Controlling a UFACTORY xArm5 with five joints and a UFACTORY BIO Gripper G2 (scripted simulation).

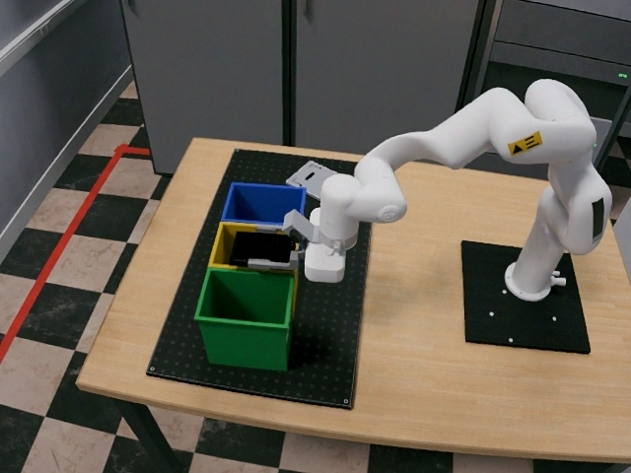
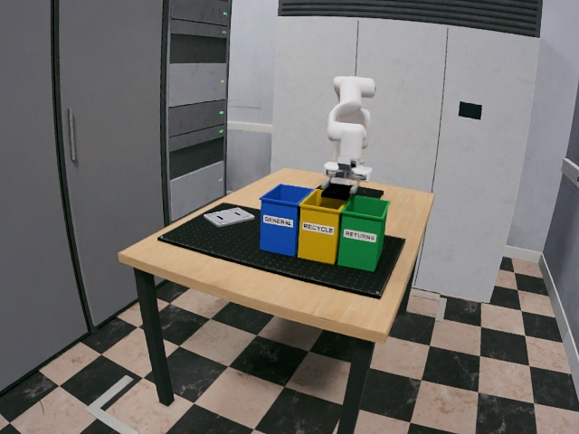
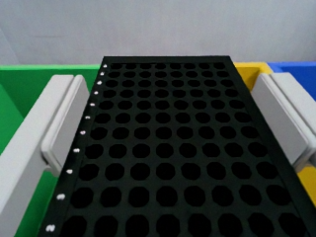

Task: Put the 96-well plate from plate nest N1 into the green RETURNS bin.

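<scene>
Right now my hand is 20 mm short of the green returns bin, 100 mm to the right of it and 130 mm above it. The rest, counted from my hand: black 96-well plate (10 mm below); blue general bin (30 mm ahead, 160 mm to the right, 130 mm below); yellow recycle bin (20 mm ahead, 30 mm to the right, 130 mm below).
</scene>
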